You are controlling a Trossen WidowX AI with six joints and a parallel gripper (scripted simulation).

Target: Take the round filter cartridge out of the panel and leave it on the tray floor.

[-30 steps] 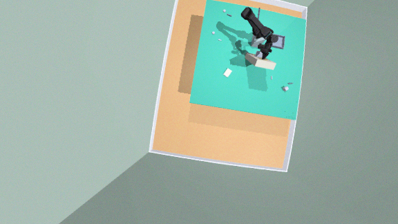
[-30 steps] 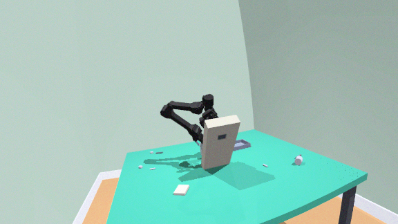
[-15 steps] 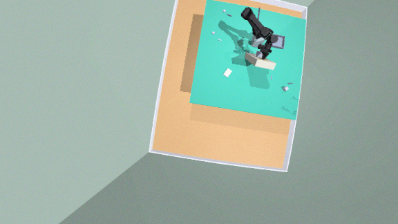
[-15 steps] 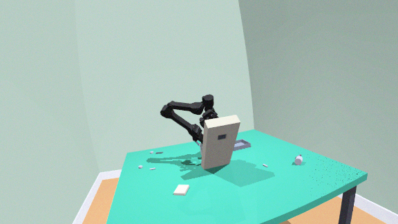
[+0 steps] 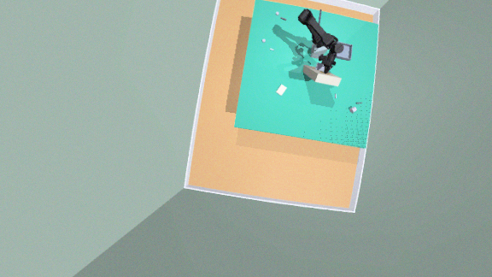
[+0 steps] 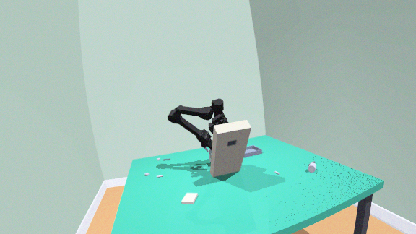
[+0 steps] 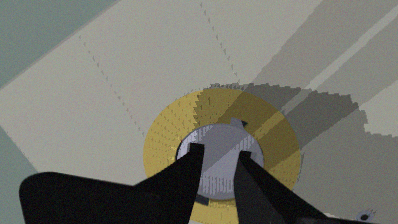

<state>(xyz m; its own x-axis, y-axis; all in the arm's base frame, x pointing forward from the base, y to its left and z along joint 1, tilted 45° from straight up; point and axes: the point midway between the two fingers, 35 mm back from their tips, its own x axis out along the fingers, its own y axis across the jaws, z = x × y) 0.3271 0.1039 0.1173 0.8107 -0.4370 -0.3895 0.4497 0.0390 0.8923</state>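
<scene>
Right now my gripper tip is 1 cm short of the round grey filter cartridge and 1 cm above it. Round my gripper tip: small pale cylinder 17 cm ahead, 44 cm to the left, 24 cm below; white flat block 8 cm ahead, 27 cm to the right, 26 cm below; beige service panel 4 cm behind, 8 cm below.
</scene>
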